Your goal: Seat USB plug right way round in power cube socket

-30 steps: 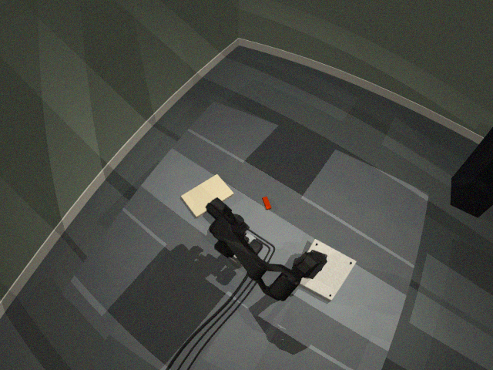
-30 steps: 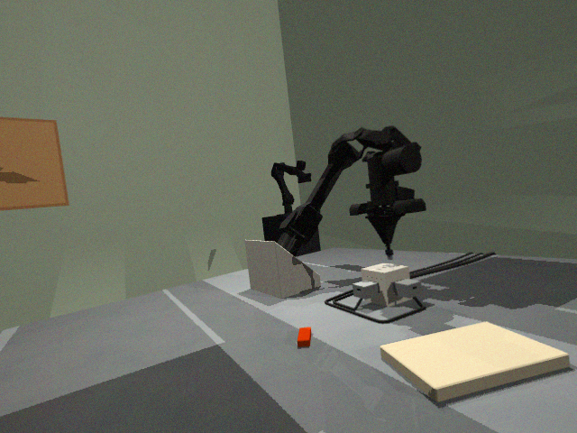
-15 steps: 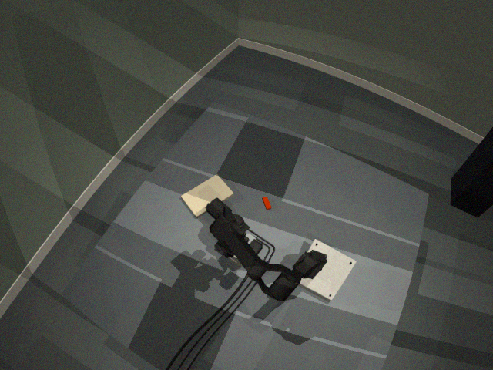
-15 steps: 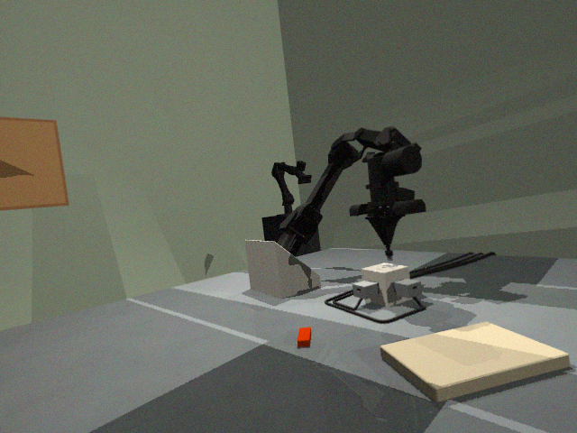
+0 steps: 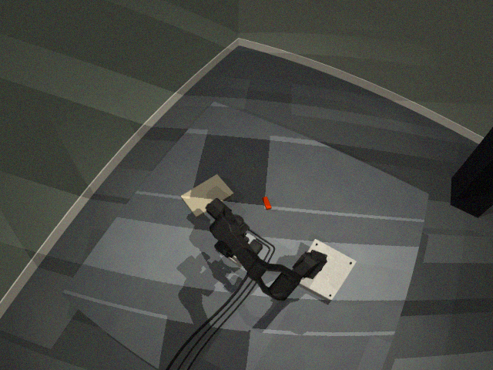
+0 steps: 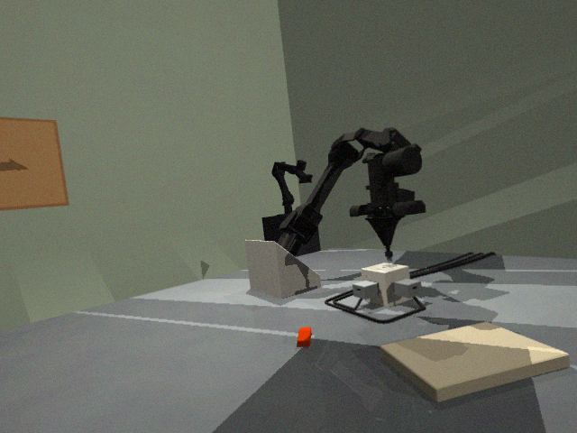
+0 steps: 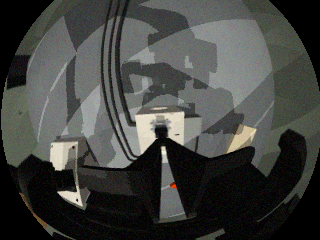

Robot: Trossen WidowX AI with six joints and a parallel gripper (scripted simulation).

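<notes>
Now: the dark USB plug 20 mm below my gripper tip. The rest, counted from my gripper tip: flat beige slab (250 mm ahead, 200 mm to the right, 120 mm below).
</notes>
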